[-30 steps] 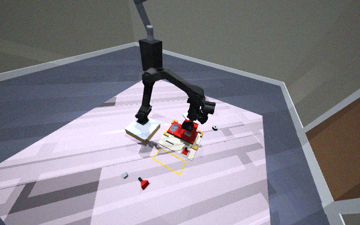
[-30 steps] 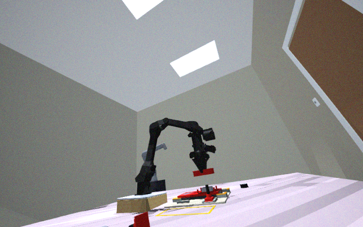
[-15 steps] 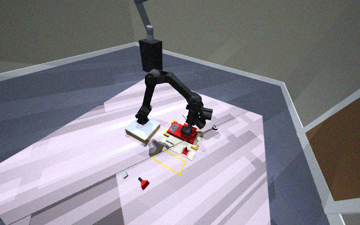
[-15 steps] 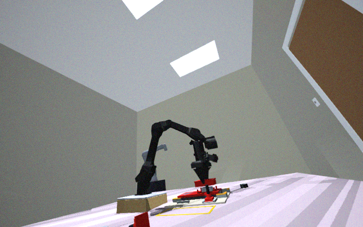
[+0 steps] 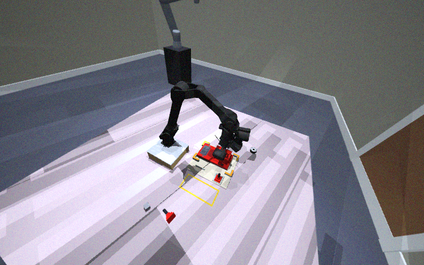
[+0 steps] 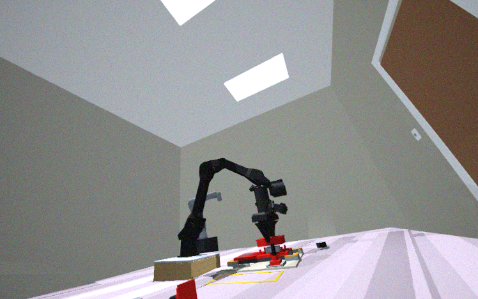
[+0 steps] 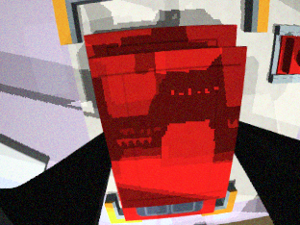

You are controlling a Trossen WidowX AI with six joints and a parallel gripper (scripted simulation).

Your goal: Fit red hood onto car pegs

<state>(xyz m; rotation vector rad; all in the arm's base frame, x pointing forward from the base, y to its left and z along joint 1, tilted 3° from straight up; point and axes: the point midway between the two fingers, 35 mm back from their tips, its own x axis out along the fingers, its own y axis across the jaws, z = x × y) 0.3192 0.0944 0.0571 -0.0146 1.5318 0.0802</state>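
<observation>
My gripper tip is 5 cm above the cream jig, 3 cm to the left of it and 2 cm past it. Round my gripper tip: small grey cube (41 cm to the right, 17 cm behind, 5 cm below); then red hood (1 cm above); then white card (18 cm to the left, 8 cm behind, 5 cm below).
</observation>
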